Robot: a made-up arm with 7 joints. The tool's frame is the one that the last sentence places.
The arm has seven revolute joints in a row. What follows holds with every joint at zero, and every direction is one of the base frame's.
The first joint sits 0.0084 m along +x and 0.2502 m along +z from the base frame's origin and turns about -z.
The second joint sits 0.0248 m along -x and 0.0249 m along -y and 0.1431 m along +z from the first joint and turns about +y.
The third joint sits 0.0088 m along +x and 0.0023 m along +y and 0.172 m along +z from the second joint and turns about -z.
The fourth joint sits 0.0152 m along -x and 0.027 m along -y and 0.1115 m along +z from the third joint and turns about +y.
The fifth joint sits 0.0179 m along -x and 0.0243 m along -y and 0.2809 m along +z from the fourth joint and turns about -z.
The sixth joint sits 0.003 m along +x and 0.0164 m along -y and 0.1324 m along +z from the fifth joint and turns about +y.
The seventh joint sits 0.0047 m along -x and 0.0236 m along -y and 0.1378 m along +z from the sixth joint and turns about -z.
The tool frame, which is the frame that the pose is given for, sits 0.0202 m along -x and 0.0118 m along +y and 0.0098 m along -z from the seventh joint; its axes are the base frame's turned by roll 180, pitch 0 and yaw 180 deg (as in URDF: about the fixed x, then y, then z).
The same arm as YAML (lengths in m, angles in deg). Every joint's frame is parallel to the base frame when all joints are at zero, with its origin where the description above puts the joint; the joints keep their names.
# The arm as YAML. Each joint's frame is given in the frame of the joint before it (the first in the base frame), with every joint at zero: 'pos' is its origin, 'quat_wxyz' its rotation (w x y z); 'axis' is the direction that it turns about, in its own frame. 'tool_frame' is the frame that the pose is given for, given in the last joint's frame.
length_unit: m
angle_unit: deg
joints:
  - joint: joint 1
    pos: [0.0084, 0.0, 0.2502]
    quat_wxyz: [1.0, 0.0, 0.0, 0.0]
    axis: [0.0, 0.0, -1.0]
  - joint: joint 2
    pos: [-0.0248, -0.0249, 0.1431]
    quat_wxyz: [1.0, 0.0, 0.0, 0.0]
    axis: [0.0, 1.0, 0.0]
  - joint: joint 3
    pos: [0.0088, 0.0023, 0.172]
    quat_wxyz: [1.0, 0.0, 0.0, 0.0]
    axis: [0.0, 0.0, -1.0]
  - joint: joint 4
    pos: [-0.0152, -0.027, 0.1115]
    quat_wxyz: [1.0, 0.0, 0.0, 0.0]
    axis: [0.0, 1.0, 0.0]
  - joint: joint 5
    pos: [-0.0179, -0.0243, 0.2809]
    quat_wxyz: [1.0, 0.0, 0.0, 0.0]
    axis: [0.0, 0.0, -1.0]
  - joint: joint 6
    pos: [0.003, -0.0164, 0.1324]
    quat_wxyz: [1.0, 0.0, 0.0, 0.0]
    axis: [0.0, 1.0, 0.0]
  - joint: joint 7
    pos: [-0.0047, -0.0236, 0.1378]
    quat_wxyz: [1.0, 0.0, 0.0, 0.0]
    axis: [0.0, 0.0, -1.0]
tool_frame:
  pos: [-0.0202, 0.0118, -0.0098]
  quat_wxyz: [0.0, 0.0, 1.0, 0.0]

